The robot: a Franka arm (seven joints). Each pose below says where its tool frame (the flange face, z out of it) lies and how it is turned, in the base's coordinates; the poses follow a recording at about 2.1 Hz.
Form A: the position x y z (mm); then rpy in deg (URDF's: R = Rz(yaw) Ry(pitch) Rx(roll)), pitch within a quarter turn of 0, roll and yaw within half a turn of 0.
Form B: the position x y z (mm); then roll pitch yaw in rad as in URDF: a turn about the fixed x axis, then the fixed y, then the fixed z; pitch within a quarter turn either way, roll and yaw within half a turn. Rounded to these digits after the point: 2 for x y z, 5 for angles.
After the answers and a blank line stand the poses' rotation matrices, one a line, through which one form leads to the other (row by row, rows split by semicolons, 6 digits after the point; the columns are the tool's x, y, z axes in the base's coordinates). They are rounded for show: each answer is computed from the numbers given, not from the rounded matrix.
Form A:
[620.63 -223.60 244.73 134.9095 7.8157 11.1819]
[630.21 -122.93 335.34 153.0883 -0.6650 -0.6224]
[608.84 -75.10 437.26 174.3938 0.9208 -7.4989]
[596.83 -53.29 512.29 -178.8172 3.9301 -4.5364]
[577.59 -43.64 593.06 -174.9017 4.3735 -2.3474]
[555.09 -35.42 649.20 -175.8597 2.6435 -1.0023]
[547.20 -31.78 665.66 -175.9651 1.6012 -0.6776]
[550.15 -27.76 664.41 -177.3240 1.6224 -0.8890]
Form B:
[620.63 -223.60 244.73 2.35461 0.13641 0.19516]
[630.21 -122.93 335.34 2.67189 -0.01161 -0.01086]
[608.84 -75.10 437.26 3.04375 0.01607 -0.13088]
[596.83 -53.29 512.29 -3.12095 0.06859 -0.07918]
[577.59 -43.64 593.06 -3.05261 0.07633 -0.04097]
[555.09 -35.42 649.20 -3.06933 0.04614 -0.01749]
[547.20 -31.78 665.66 -3.07117 0.02795 -0.01183]
[550.15 -27.76 664.41 -3.09489 0.02832 -0.01552]

0.971903 0.231389 0.043159; 0.192123 -0.673910 -0.713396; -0.135987 0.701644 -0.699431
0.999874 -0.014939 0.005432; -0.010862 -0.891595 -0.452703; 0.011606 0.452586 -0.891645
0.991319 -0.128326 -0.028606; -0.130490 -0.986910 -0.094768; -0.016070 0.097678 -0.995088
0.994523 -0.080486 -0.066677; -0.078906 -0.996543 0.025997; -0.068539 -0.020594 -0.997436
0.996251 -0.047567 -0.072253; -0.040839 -0.994930 0.091901; -0.076258 -0.088606 -0.993143
0.998783 -0.020776 -0.044731; -0.017474 -0.997179 0.072993; -0.046121 -0.072122 -0.996329
0.999540 -0.013763 -0.027039; -0.011821 -0.997428 0.070689; -0.027943 -0.070337 -0.997132
0.999479 -0.016820 -0.027554; -0.015509 -0.998769 0.047121; -0.028312 -0.046669 -0.998509

